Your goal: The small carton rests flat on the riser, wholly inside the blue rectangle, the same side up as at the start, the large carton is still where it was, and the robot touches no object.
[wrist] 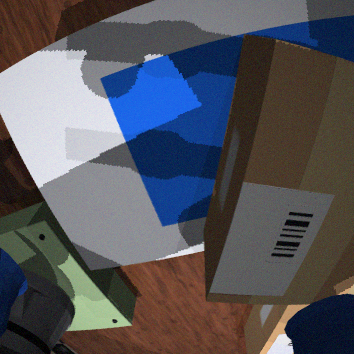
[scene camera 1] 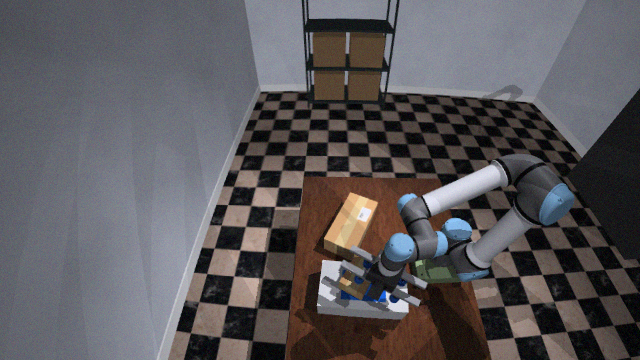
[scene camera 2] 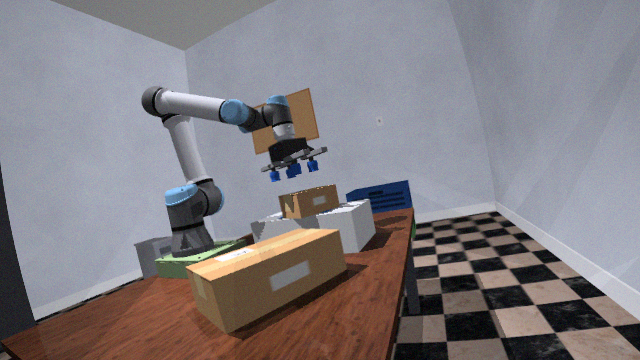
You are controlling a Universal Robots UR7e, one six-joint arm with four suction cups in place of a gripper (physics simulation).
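Seen in the pictures: hand, tool point: (wrist: 163, 242) (scene camera 2: 294, 176); arm's base, link origin: (wrist: 32, 297) (scene camera 2: 193, 251).
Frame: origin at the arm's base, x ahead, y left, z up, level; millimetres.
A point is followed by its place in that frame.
The small carton (scene camera 1: 353, 287) @[x 388, y 298, z 133 mm] (scene camera 2: 310, 201) @[x 411, y 180, z 100 mm] (wrist: 295, 150) @[x 352, y 268, z 133 mm] lies flat on the white riser (scene camera 1: 362, 313) @[x 329, y 352, z 4 mm] (scene camera 2: 359, 227) @[x 533, y 222, z 1 mm] (wrist: 55, 115) @[x 209, y 286, z 60 mm], its barcode label facing up. It sits askew on the blue rectangle (scene camera 1: 376, 292) (wrist: 160, 100) @[x 286, y 281, z 60 mm]; in the wrist view its lower end crosses the rectangle's edge on the large carton's side. The large carton (scene camera 1: 350, 225) @[x 454, y -36, z 39 mm] (scene camera 2: 245, 295) @[x 502, y -189, z -9 mm] (wrist: 256, 327) @[x 357, y -126, z -11 mm] rests on the table beside the riser. My gripper (scene camera 1: 381, 281) @[x 297, y 272, z 186 mm] (scene camera 2: 293, 171) is open, its cups hanging above the small carton with a visible gap. It hides part of the carton in scene camera 1.
The brown table (scene camera 1: 320, 190) @[x 670, y -297, z -61 mm] (scene camera 2: 125, 320) @[x 203, y -320, z -60 mm] carries all this. The green robot base plate (scene camera 1: 435, 272) @[x 29, y 108, z -1 mm] (scene camera 2: 172, 270) @[x 17, y -101, z -34 mm] (wrist: 102, 305) @[x 126, y -14, z -1 mm] is beside the riser. A blue crate (scene camera 2: 385, 199) stands behind the riser. A shelf rack (scene camera 1: 350, 25) with boxes stands by the far wall.
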